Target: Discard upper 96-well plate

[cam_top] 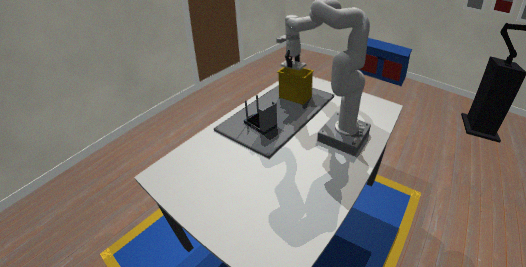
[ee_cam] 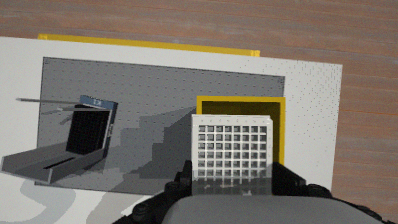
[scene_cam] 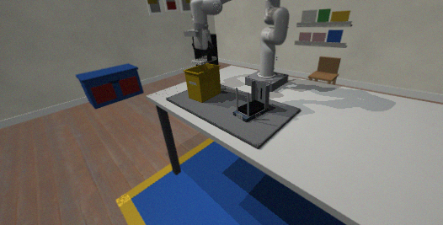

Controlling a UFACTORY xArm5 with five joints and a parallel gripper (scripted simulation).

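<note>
My gripper is now 30 mm to the left of the yellow plastics bin and 150 mm above it. Also, from my hand: dark plate (40 mm ahead, 330 mm to the left, 210 mm below); 96-well plate (10 mm below).
</note>
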